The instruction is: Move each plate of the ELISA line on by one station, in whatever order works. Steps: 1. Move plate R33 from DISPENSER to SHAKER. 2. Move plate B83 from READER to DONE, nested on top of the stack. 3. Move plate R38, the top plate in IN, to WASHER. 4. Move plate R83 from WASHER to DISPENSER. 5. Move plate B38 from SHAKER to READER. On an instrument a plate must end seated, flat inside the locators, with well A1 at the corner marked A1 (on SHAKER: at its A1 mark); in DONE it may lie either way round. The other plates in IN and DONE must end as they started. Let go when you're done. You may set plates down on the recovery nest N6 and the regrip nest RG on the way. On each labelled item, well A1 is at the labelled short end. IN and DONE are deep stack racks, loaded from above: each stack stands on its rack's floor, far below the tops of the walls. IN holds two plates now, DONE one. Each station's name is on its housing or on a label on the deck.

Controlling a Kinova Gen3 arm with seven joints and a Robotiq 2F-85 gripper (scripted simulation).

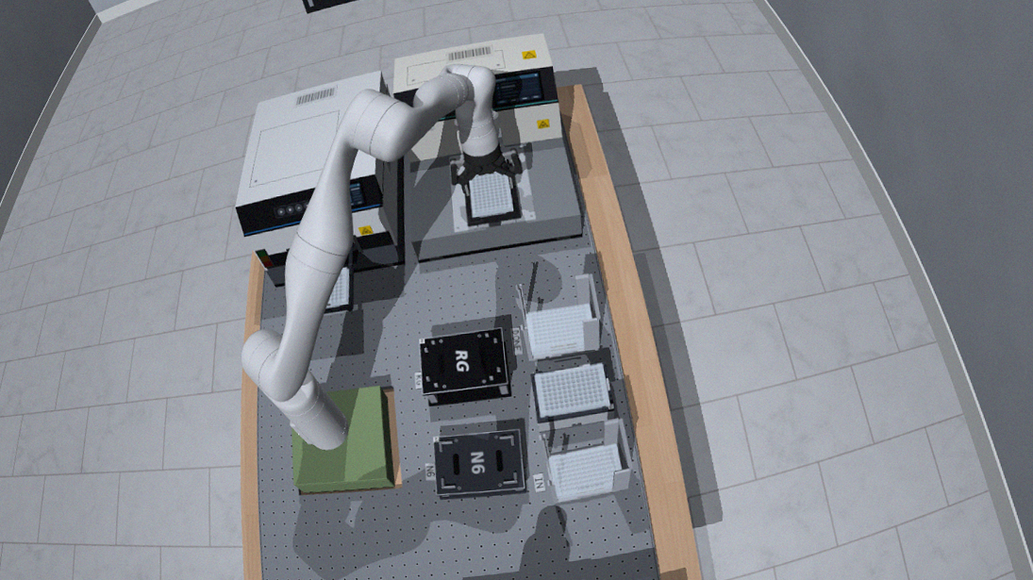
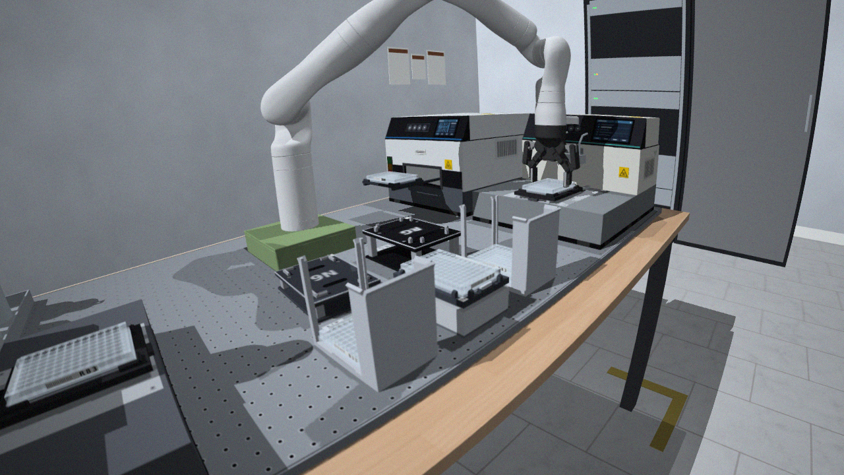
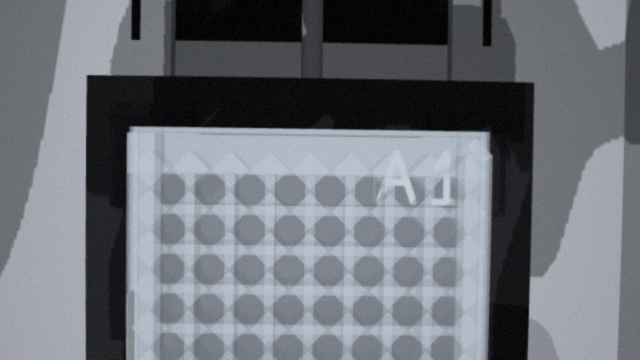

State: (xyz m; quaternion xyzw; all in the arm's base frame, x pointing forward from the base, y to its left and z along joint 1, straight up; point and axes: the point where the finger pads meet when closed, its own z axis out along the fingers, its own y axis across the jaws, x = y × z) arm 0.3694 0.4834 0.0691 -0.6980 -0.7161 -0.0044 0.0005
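Now: hand 1 cm above the plate R38. From my hand the other things lie so: plate B83 (31 cm to the right, 11 cm ahead, 8 cm below); then washer nest (2 cm below); then washer head (10 cm to the left, 5 cm above).
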